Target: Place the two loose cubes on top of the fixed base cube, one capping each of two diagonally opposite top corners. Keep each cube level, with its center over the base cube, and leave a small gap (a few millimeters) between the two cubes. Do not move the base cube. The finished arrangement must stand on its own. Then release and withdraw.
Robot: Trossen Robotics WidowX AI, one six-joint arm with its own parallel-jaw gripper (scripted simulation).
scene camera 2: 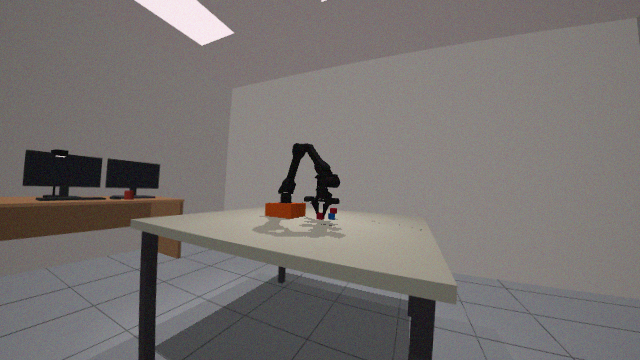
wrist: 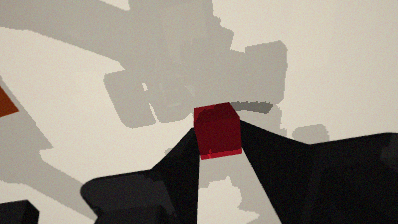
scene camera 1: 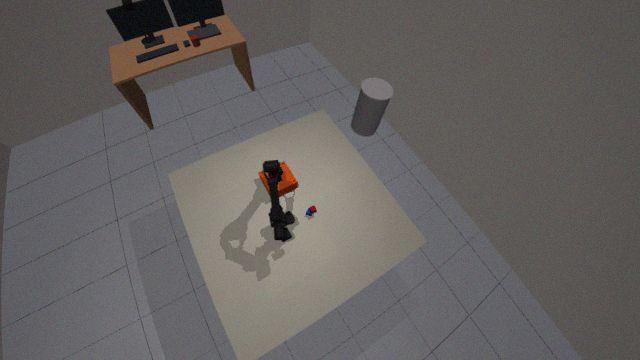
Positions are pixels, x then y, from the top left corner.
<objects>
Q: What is my gripper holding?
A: A red cube.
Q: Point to a red cube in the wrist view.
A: At 217,127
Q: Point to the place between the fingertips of my gripper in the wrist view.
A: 216,128
</objects>
